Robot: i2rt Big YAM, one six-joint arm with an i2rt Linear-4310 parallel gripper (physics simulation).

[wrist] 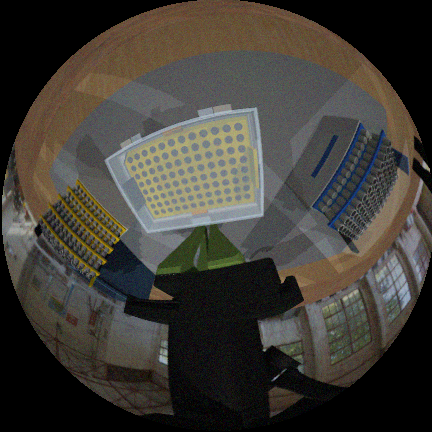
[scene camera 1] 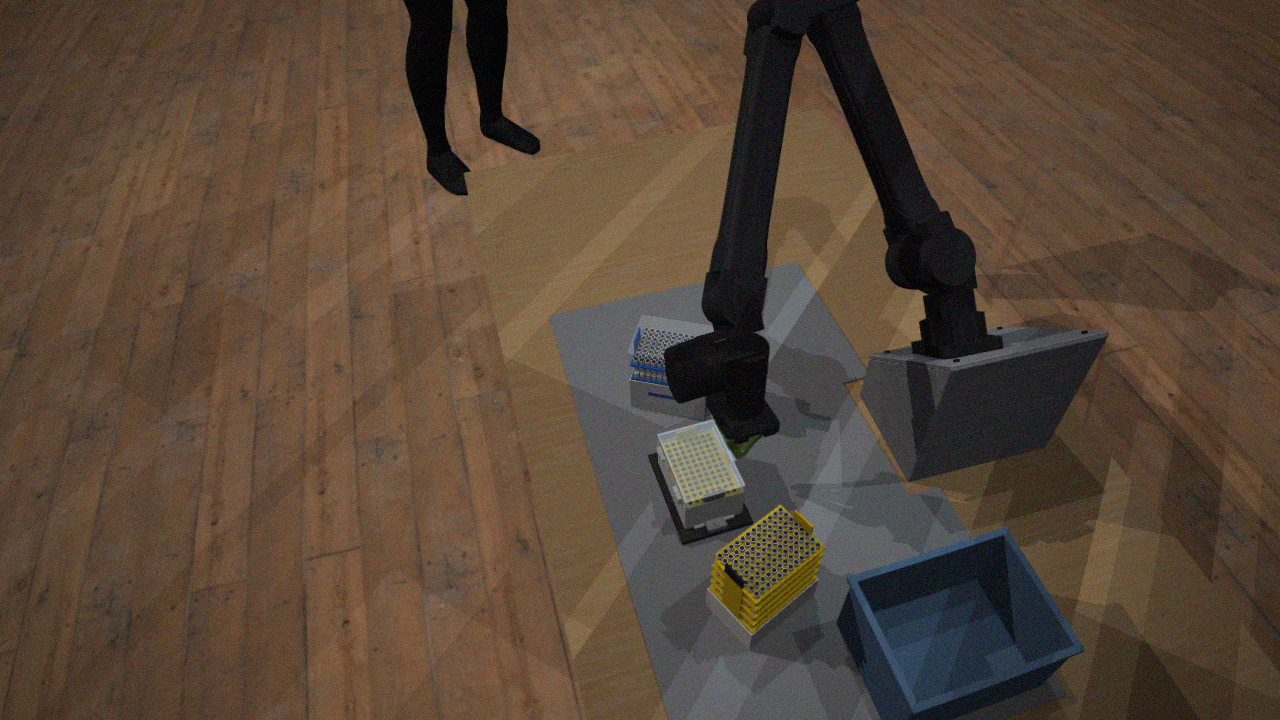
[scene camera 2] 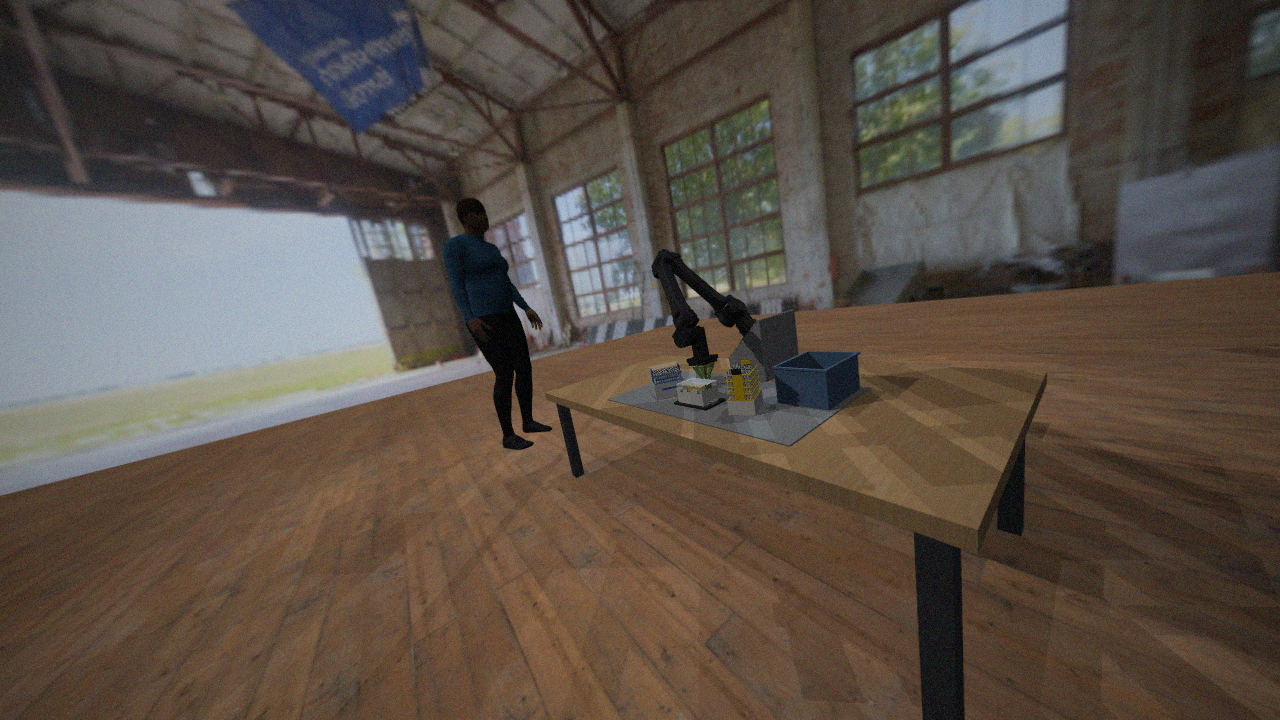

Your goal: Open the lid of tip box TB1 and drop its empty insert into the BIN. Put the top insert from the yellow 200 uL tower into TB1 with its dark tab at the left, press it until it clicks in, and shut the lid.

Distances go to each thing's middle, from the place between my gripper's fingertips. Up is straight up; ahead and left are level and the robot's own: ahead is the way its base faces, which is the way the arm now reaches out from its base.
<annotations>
The blue bin (scene camera 1: 971, 623) is 310 mm to the left of my hand and 190 mm behind it.
</annotations>
